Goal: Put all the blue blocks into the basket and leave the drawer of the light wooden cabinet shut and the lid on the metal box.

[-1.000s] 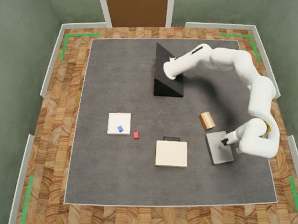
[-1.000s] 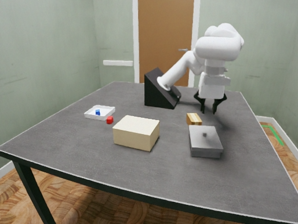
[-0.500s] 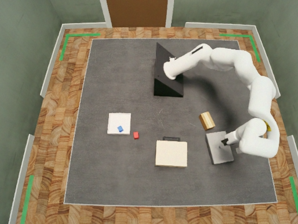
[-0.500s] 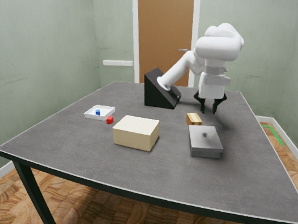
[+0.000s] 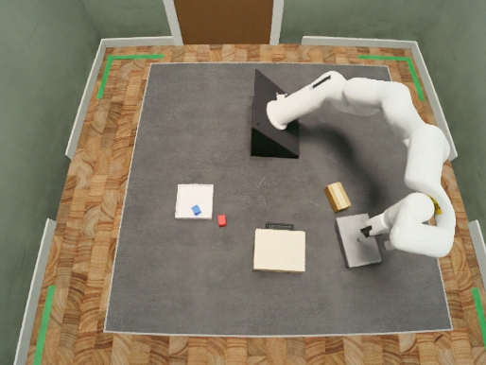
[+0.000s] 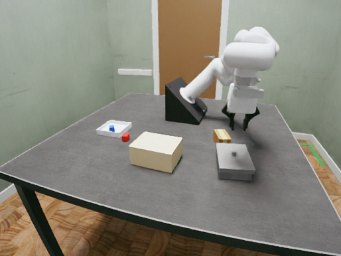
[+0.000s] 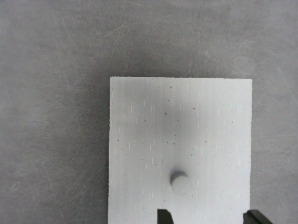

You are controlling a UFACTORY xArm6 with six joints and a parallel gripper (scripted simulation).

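My gripper is now 140 mm above the flat lid. Also, from my hand: grey metal box 160 mm below; light wooden cabinet 310 mm to the right, 140 mm below, 30 mm ahead; brown cardboard box 180 mm behind, 150 mm below, 50 mm to the right.
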